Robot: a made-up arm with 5 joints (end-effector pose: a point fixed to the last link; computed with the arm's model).
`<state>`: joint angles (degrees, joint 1 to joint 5).
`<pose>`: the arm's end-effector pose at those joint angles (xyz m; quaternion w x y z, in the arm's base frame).
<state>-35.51 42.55 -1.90 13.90 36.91</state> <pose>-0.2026 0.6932 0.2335 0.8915 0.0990 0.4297 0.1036</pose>
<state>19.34 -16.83 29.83 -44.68 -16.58</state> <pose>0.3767 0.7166 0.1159 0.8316 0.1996 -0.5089 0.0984</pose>
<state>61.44 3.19 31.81 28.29 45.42</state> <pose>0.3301 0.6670 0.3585 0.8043 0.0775 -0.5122 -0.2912</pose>
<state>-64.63 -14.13 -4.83 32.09 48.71</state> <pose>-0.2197 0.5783 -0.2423 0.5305 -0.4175 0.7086 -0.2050</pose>
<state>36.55 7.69 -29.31 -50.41 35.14</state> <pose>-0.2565 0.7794 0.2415 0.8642 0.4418 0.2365 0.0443</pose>
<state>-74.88 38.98 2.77 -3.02 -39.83</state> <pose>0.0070 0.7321 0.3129 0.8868 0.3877 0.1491 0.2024</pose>
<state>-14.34 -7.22 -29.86 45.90 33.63</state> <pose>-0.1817 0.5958 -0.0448 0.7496 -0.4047 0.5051 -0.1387</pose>
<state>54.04 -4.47 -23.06 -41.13 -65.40</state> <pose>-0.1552 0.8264 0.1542 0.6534 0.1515 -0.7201 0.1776</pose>
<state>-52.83 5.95 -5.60 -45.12 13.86</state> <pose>0.1247 0.7989 0.1142 0.7358 0.3779 0.5350 -0.1720</pose>
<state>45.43 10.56 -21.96 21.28 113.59</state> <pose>-0.0950 0.6500 -0.1215 0.7347 0.1166 0.4127 -0.5256</pose>
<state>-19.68 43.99 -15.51 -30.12 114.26</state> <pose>-0.3225 0.6264 0.4116 0.3577 0.0770 0.9304 -0.0207</pose>
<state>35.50 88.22 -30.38 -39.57 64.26</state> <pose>-0.7616 0.0454 -0.0775 0.7586 -0.0285 0.4144 0.5021</pose>
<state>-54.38 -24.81 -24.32 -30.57 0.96</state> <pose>0.0833 0.7916 -0.1820 0.7324 0.0537 0.6061 -0.3055</pose>
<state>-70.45 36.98 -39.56 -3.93 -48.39</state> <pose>0.0377 0.5350 0.6144 0.7656 0.4335 0.3883 0.2741</pose>
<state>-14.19 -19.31 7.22 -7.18 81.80</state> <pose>0.2477 0.6536 -0.2928 0.6619 0.0827 0.5529 -0.4994</pose>
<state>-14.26 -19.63 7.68 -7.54 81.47</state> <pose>0.2529 0.6513 -0.2961 0.6651 0.0846 0.5494 -0.4987</pose>
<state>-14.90 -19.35 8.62 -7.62 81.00</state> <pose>0.2551 0.6510 -0.3000 0.6716 0.0836 0.5460 -0.4938</pose>
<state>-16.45 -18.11 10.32 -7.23 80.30</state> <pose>0.2530 0.6544 -0.3050 0.6831 0.0785 0.5427 -0.4824</pose>
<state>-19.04 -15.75 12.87 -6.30 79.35</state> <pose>0.2462 0.6628 -0.3100 0.6998 0.0700 0.5394 -0.4631</pose>
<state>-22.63 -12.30 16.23 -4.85 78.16</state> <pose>0.2363 0.6769 -0.3136 0.7204 0.0608 0.5359 -0.4361</pose>
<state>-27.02 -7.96 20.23 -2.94 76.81</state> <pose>0.2257 0.6964 -0.3139 0.7426 0.0540 0.5317 -0.4035</pose>
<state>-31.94 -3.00 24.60 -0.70 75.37</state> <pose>0.2166 0.7208 -0.3093 0.7641 0.0523 0.5268 -0.3686</pose>
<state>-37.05 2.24 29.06 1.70 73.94</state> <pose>0.2116 0.7481 -0.2990 0.7828 0.0573 0.5211 -0.3351</pose>
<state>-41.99 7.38 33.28 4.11 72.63</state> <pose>0.2115 0.7755 -0.2842 0.7974 0.0679 0.5153 -0.3067</pose>
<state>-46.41 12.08 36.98 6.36 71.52</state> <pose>0.2160 0.8000 -0.2667 0.8075 0.0816 0.5098 -0.2853</pose>
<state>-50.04 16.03 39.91 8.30 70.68</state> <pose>0.2228 0.8196 -0.2493 0.8134 0.0953 0.5057 -0.2712</pose>
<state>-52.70 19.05 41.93 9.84 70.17</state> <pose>0.2292 0.8333 -0.2341 0.8160 0.1063 0.5036 -0.2630</pose>
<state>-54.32 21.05 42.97 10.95 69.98</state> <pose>0.2326 0.8412 -0.2226 0.8163 0.1129 0.5038 -0.2590</pose>
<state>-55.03 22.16 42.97 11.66 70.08</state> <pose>0.2302 0.8443 -0.2140 0.8143 0.1143 0.5075 -0.2575</pose>
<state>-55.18 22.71 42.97 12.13 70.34</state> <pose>0.2300 0.8455 -0.2094 0.8133 0.1147 0.5088 -0.2579</pose>
